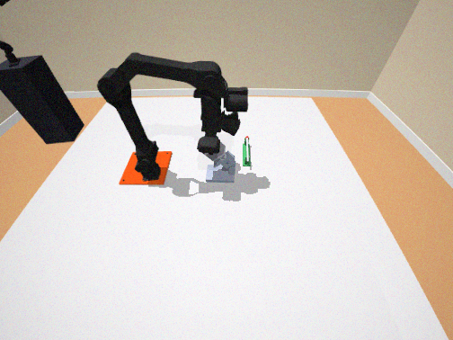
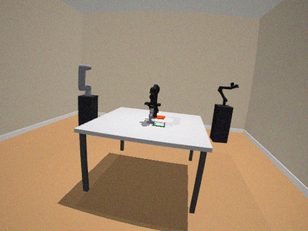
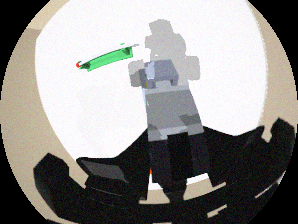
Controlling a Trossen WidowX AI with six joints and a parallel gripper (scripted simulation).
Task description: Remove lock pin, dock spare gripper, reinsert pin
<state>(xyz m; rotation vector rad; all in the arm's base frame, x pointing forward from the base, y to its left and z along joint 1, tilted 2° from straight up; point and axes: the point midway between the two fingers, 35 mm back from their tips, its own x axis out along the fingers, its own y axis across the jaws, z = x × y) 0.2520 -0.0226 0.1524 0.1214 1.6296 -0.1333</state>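
The green pin cradle is 15 cm ahead of my gripper tip, 11 cm below it and 10 cm to the left of it. Round my gripper tip: grey mount (8 cm below, 5 cm ahead, 1 cm to the right); then spare gripper (1 cm ahead).
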